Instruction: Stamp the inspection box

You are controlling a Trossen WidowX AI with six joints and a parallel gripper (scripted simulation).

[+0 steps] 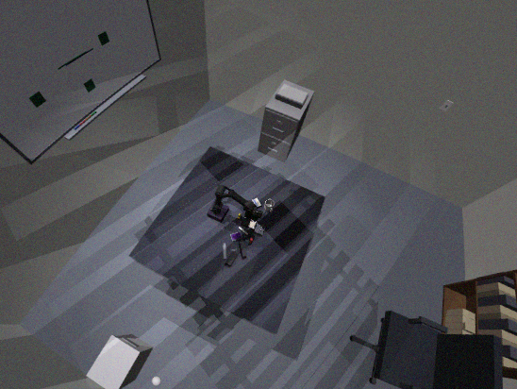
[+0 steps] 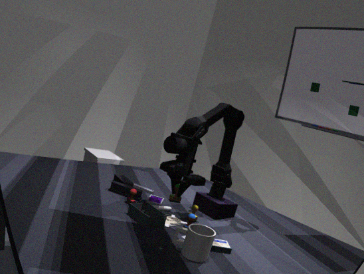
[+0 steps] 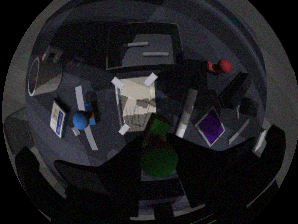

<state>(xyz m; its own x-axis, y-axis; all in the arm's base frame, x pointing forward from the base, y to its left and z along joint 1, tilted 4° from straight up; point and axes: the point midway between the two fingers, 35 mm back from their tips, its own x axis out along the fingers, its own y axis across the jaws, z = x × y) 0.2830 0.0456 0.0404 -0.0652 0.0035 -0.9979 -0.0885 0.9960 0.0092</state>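
Right now my gripper tip is 90 mm above the white card, 20 mm to the right of it and 10 mm short of it. From my gripper tip the other things lie so: green-knobbed stamp right at my gripper tip; then purple ink pad 140 mm to the right, 90 mm below, 30 mm behind; then dark tray 120 mm ahead, 80 mm below, 10 mm to the left.
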